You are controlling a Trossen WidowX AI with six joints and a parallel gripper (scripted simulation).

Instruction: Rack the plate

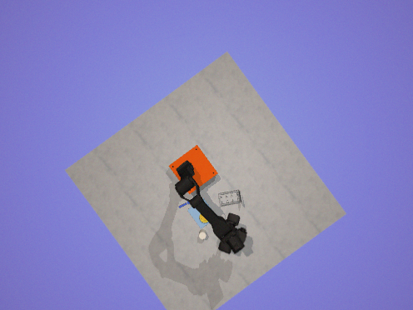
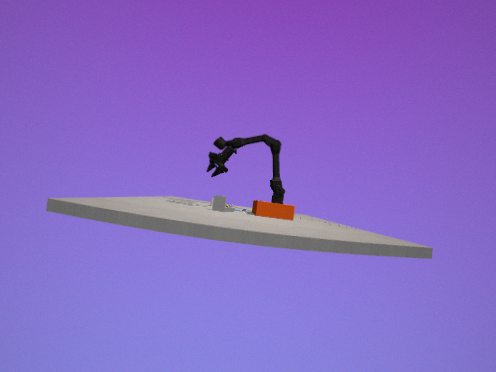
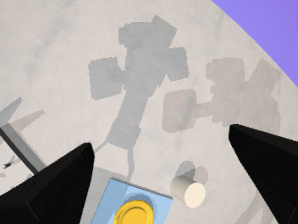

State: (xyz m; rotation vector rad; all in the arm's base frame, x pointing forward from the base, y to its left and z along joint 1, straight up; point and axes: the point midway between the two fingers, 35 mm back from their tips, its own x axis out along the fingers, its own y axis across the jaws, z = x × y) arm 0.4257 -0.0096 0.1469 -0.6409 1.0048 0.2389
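My gripper tip is 120 mm past the yellow plate, 90 mm to the left of it and 180 mm above it. From my gripper tip the other things lie so: light blue mat: 150 mm behind, 100 mm to the right, 200 mm below; then cream cup: 50 mm behind, 170 mm to the right, 170 mm below; then grey dish rack: 120 mm behind, 110 mm to the left, 180 mm below.
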